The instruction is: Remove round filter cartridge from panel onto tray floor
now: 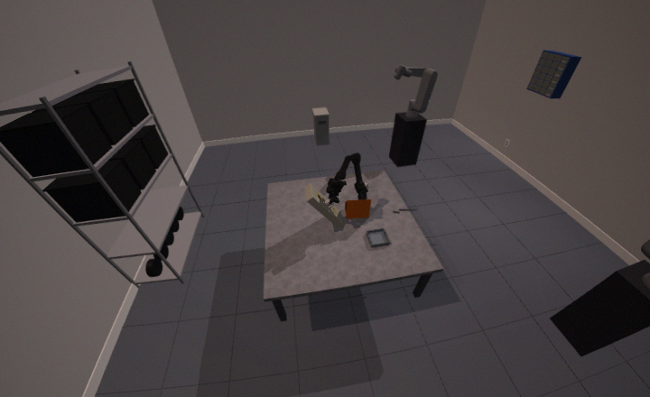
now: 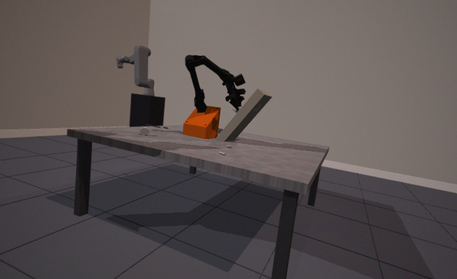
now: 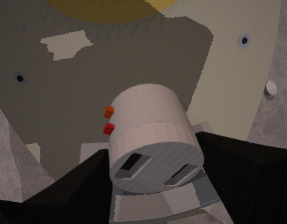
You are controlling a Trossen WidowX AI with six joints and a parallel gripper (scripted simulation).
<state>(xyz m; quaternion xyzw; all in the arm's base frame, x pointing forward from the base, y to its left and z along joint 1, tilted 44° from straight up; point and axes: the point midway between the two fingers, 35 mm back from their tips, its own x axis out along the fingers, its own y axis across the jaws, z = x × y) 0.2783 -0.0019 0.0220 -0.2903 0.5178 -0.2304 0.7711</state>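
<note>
Right now the grey tray is 33 cm behind my gripper tip, 30 cm to the left of it and 20 cm below it. Round my gripper tip: round filter cartridge right at my gripper tip.
</note>
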